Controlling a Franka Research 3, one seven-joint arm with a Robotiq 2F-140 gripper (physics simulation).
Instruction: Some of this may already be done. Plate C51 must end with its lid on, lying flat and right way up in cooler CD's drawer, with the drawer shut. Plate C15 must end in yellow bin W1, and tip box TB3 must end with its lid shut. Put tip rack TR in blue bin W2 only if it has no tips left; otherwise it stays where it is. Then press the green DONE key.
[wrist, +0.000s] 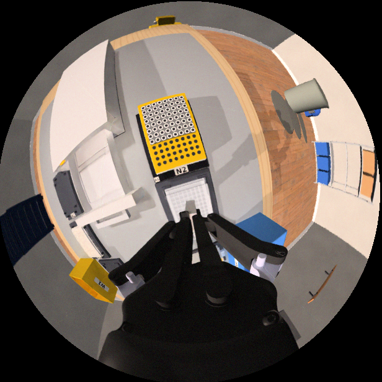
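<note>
My gripper is shut and empty, its fingertips together over the near part of a pale, gridded plate. The plate lies flat in a dark grey holder; its label is hidden, and I cannot tell if it wears a lid. Beyond it, a yellow tip rack sits on the black nest marked N2. Its far part holds many white tips; its near rows are dark holes. Yellow bin W1 stands at the lower left. A blue bin stands right of my fingers, partly hidden. The green DONE key does not show.
A big white housing stands at the left. Nearer is an open white unit with a pale recess and a projecting front bar. A dark flat panel lies left of it. The table's wooden edge runs along the right.
</note>
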